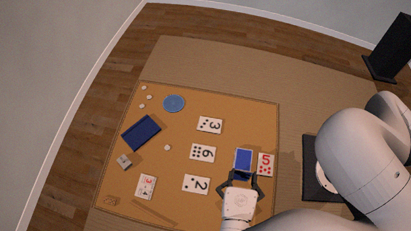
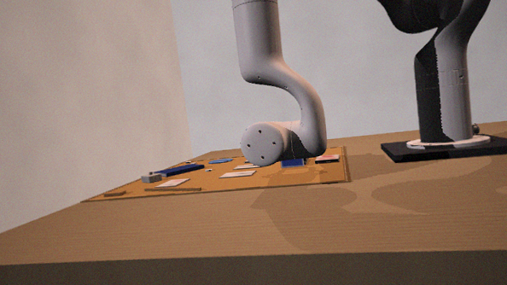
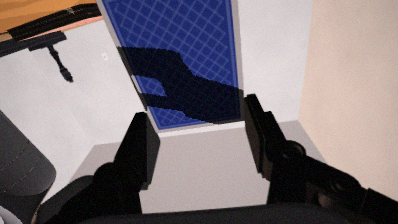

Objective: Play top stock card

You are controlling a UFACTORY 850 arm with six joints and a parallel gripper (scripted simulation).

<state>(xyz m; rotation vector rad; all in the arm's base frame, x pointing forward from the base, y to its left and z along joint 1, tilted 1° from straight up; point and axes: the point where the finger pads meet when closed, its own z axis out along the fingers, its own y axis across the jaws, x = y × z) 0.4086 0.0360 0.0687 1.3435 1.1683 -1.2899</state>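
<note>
The red 5 card lies 10 mm to the right of my hand and 40 mm below it. The rest, counted from my hand: card cloth (160 mm ahead, 100 mm to the right, 100 mm below); grey block (410 mm ahead, 30 mm to the right, 70 mm below); blue book (370 mm ahead, 170 mm to the right, 80 mm below).
</note>
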